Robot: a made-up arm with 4 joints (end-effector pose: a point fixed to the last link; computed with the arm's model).
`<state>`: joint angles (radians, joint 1 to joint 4).
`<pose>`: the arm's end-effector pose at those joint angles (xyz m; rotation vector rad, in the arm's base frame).
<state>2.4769 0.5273 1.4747 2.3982</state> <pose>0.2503 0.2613 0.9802 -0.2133 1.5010 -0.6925</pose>
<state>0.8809 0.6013 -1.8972 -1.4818</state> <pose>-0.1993 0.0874 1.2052 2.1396 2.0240 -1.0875</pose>
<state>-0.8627 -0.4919 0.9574 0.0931</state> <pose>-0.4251 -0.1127 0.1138 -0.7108 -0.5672 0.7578</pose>
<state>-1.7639 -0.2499 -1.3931 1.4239</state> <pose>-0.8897 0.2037 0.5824 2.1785 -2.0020 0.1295</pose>
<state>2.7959 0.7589 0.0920 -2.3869</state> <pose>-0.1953 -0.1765 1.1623 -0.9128 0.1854 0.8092</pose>
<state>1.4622 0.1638 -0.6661 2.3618</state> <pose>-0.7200 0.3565 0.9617 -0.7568 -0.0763 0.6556</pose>
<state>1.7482 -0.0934 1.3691 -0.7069</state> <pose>-0.1256 0.3929 1.2314 2.0495 -1.5615 -0.7445</pose>
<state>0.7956 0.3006 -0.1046 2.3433</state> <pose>-0.4795 0.6238 0.5982 -1.4386 0.2985 0.0230</pose>
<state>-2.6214 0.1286 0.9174 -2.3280</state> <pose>-0.2291 -0.3313 0.9883 -0.2673 0.6775 0.6886</pose>
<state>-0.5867 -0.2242 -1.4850 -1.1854</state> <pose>-0.6065 0.4369 0.7406 0.3080 1.0610 -1.1235</pose>
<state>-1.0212 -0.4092 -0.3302 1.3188</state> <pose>-0.8619 -0.2455 0.5027 -2.3460 0.5223 0.5707</pose>
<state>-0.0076 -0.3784 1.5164 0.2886</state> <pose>-0.1104 0.5403 0.3137 -0.0075 -1.4213 0.1590</pose>
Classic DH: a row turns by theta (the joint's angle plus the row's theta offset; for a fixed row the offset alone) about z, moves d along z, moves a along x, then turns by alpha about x. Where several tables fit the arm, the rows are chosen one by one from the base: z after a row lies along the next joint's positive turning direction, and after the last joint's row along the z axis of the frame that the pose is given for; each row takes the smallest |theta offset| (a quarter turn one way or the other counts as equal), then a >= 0, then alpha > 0; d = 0 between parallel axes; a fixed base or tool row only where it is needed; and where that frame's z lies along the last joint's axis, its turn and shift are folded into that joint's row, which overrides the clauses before.
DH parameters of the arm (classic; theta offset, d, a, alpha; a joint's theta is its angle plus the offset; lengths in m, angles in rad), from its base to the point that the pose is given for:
base (fixed): 1.5708 0.7389 0.0715 1.5708
joint 1: -0.3242 -0.192 -0.0673 1.4076
joint 2: -1.5162 0.0731 0.1087 1.2511
joint 3: 1.3988 -0.3769 0.3527 1.5708
joint 4: 1.5376 0.278 -0.1508 -1.5559
tool (fixed): 1.58 -0.0367 0 0

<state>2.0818 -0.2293 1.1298 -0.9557</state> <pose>-0.3125 0.2674 1.2785 -2.6649 1.5085 0.5647</pose>
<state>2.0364 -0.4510 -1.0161 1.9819</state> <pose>-0.8993 0.1079 0.6509 -0.2048 -0.8002 0.9069</pose>
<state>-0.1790 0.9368 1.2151 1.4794</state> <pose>0.3903 -0.0522 0.4189 -1.5887 -0.7207 -1.7833</pose>
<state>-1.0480 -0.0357 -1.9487 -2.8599</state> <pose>-0.4492 0.4020 0.7608 1.1074 -0.8324 -1.9927</pose>
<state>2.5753 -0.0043 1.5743 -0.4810</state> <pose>0.0218 -0.1161 1.2641 2.1749 -1.1462 -1.8998</pose>
